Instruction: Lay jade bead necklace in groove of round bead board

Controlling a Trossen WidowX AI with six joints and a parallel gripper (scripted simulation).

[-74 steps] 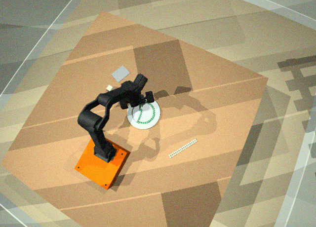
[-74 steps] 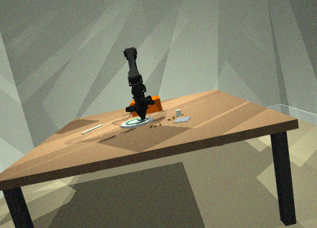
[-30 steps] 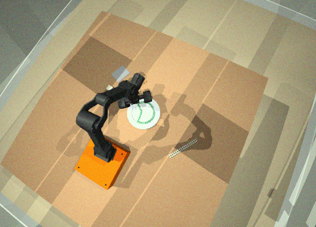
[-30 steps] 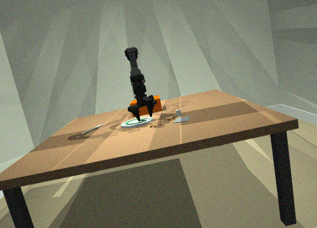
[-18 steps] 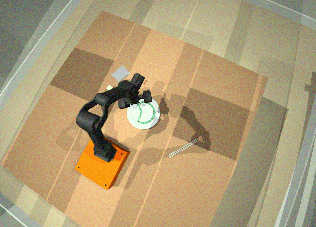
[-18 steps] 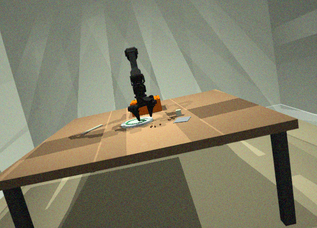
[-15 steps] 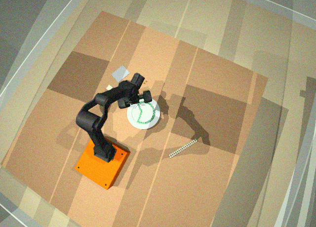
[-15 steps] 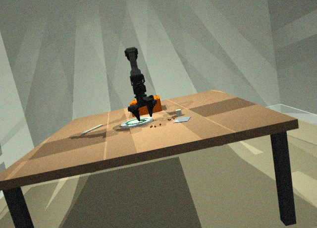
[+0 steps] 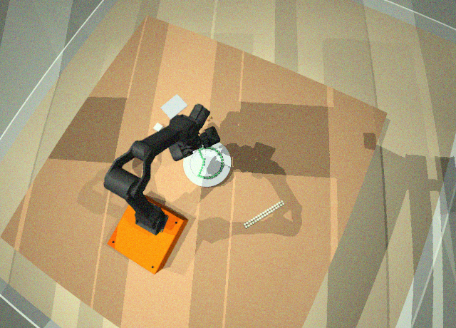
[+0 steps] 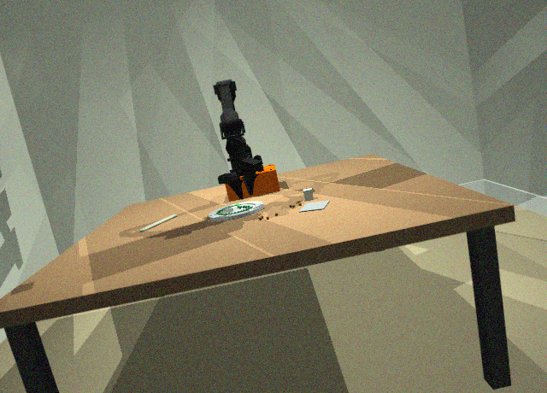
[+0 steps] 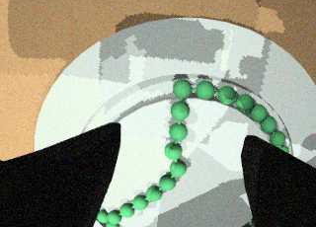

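Right now my gripper tip is 4 cm to the left of the round bead board, 4 cm above it and 3 cm past it. The rest, counted from my gripper tip: grey flat plate (20 cm to the left, 16 cm ahead, 5 cm below); then small white cube (21 cm to the left, 4 cm ahead, 3 cm below).
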